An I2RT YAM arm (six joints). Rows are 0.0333 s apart.
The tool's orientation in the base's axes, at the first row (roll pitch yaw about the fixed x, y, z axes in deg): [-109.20, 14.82, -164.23]
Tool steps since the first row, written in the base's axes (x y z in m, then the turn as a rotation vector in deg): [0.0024, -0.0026, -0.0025, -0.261, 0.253, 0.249]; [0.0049, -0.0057, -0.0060, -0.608, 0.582, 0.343]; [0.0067, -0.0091, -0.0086, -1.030, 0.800, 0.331]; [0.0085, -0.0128, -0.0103, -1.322, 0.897, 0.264]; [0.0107, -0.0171, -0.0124, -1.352, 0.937, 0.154]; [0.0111, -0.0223, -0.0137, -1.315, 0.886, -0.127]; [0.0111, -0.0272, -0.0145, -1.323, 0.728, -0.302]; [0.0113, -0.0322, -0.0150, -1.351, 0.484, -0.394]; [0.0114, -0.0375, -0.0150, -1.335, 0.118, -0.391]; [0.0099, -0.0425, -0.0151, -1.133, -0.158, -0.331]
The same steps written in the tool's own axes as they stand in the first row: [-0.0009, 0.0016, 0.0039, 0.113, -0.168, -0.391]; [-0.0015, 0.0040, 0.0086, 0.325, -0.178, -0.830]; [-0.0016, 0.0053, 0.0131, 0.663, -0.144, -1.162]; [-0.0019, 0.0057, 0.0175, 0.927, -0.087, -1.325]; [-0.0023, 0.0063, 0.0227, 0.972, 0.024, -1.336]; [-0.0010, 0.0056, 0.0279, 1.023, 0.266, -1.189]; [0.0005, 0.0044, 0.0325, 1.117, 0.365, -0.996]; [0.0018, 0.0030, 0.0371, 1.231, 0.351, -0.760]; [0.0031, 0.0010, 0.0418, 1.311, 0.211, -0.431]; [0.0058, -0.0010, 0.0458, 1.180, 0.080, -0.137]
